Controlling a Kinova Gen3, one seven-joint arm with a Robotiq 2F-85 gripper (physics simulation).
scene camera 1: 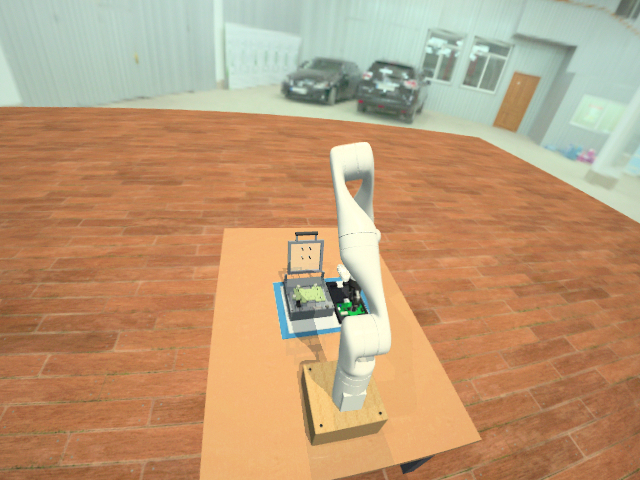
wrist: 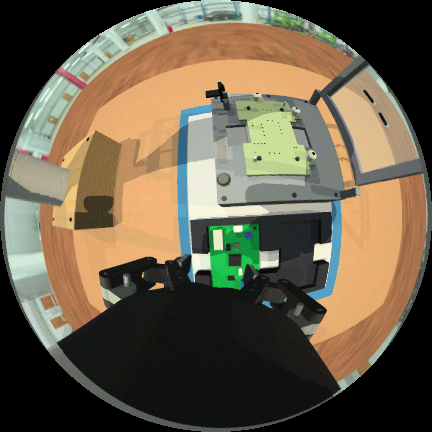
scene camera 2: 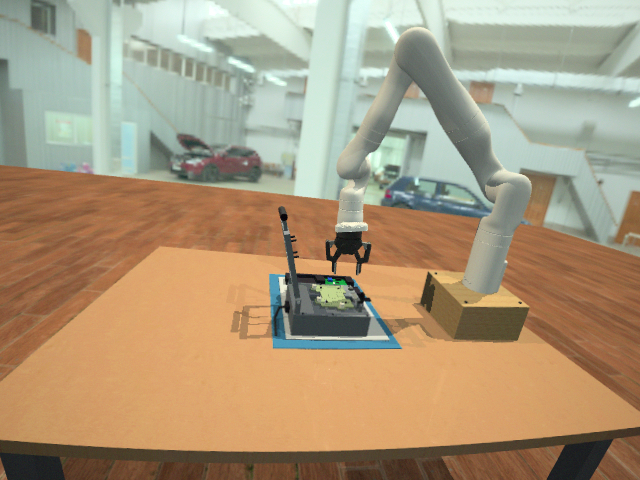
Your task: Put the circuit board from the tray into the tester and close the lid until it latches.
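Pixels of known places: gripper, fingertip midpoint: (scene camera 1: pixel 351 305) (wrist: pixel 217 267) (scene camera 2: pixel 345 273); arm's base, link origin: (scene camera 1: pixel 347 394) (wrist: pixel 62 187) (scene camera 2: pixel 478 286).
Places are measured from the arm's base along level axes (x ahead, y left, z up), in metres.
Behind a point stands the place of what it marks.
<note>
The green circuit board (scene camera 1: pixel 351 310) (scene camera 2: pixel 338 282) {x 0.387, y -0.134, z -0.086 m} (wrist: pixel 220 245) {x 0.372, y -0.085, z -0.080 m} lies flat in one end of the black tray (scene camera 1: pixel 338 293) {x 0.483, y -0.075, z -0.090 m} (wrist: pixel 300 235) {x 0.491, y -0.066, z -0.090 m}, the end nearer the robot base. My gripper (scene camera 2: pixel 346 271) {x 0.374, y -0.103, z -0.042 m} (wrist: pixel 217 267) {x 0.374, y -0.103, z -0.042 m} is open and empty, pointing down above the tray. In the wrist view its fingertips flank the board, whose near end is partly hidden by the gripper. The grey tester (scene camera 1: pixel 312 313) {x 0.357, y 0.057, z -0.069 m} (scene camera 2: pixel 330 326) {x 0.440, y 0.155, z -0.076 m} (wrist: pixel 231 192) {x 0.384, y -0.017, z -0.048 m} stands beside the tray with a pale green plate (scene camera 1: pixel 311 294) {x 0.431, y 0.057, z -0.039 m} (scene camera 2: pixel 330 295) {x 0.438, y 0.068, z -0.039 m} (wrist: pixel 272 135) {x 0.432, y 0.057, z -0.039 m} on top. Its lid (scene camera 2: pixel 290 258) {x 0.549, y 0.155, z 0.079 m} (wrist: pixel 390 173) {x 0.550, y 0.008, z 0.043 m} stands open, upright. A black latch (scene camera 2: pixel 364 298) {x 0.365, y 0.123, z -0.013 m} (wrist: pixel 220 93) {x 0.369, y 0.109, z -0.016 m} is at the tester's front.
Tester and tray stand on a white and blue mat (scene camera 1: pixel 279 310) {x 0.405, y 0.184, z -0.106 m} (scene camera 2: pixel 336 344) {x 0.425, y 0.181, z -0.106 m} (wrist: pixel 183 175) {x 0.299, y 0.019, z -0.106 m}. The lid's black handle (scene camera 1: pixel 306 233) {x 0.572, y 0.085, z 0.164 m} (scene camera 2: pixel 282 213) {x 0.578, y 0.119, z 0.166 m} rises at the far side from the base. The arm's wooden base block (scene camera 1: pixel 343 397) {x -0.041, y 0.036, z 0.083 m} (scene camera 2: pixel 485 315) {x 0.035, y 0.114, z -0.035 m} (wrist: pixel 97 172) {x 0.115, y 0.029, z -0.052 m} stands on the table.
</note>
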